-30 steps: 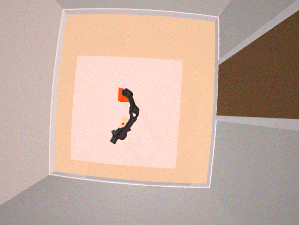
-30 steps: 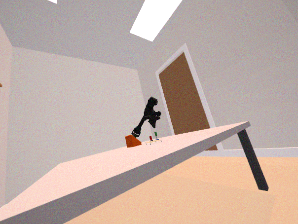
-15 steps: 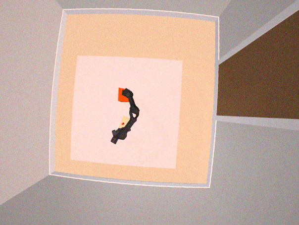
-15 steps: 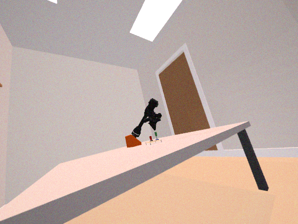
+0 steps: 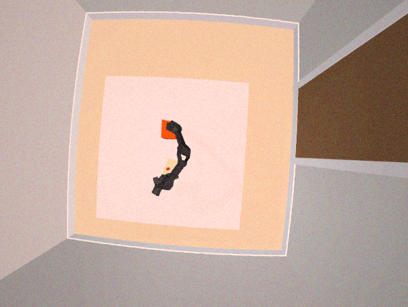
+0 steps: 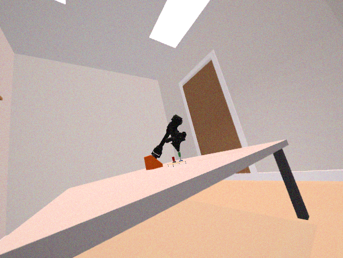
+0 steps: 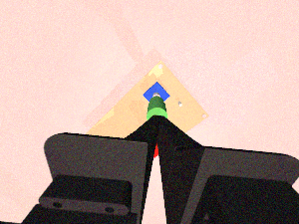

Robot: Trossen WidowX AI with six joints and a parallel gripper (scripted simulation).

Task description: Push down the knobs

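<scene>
My gripper tip is now 2 cm above the green knob. Round my gripper tip: red knob 5 cm behind, 4 cm below, 2 cm to the right.
</scene>
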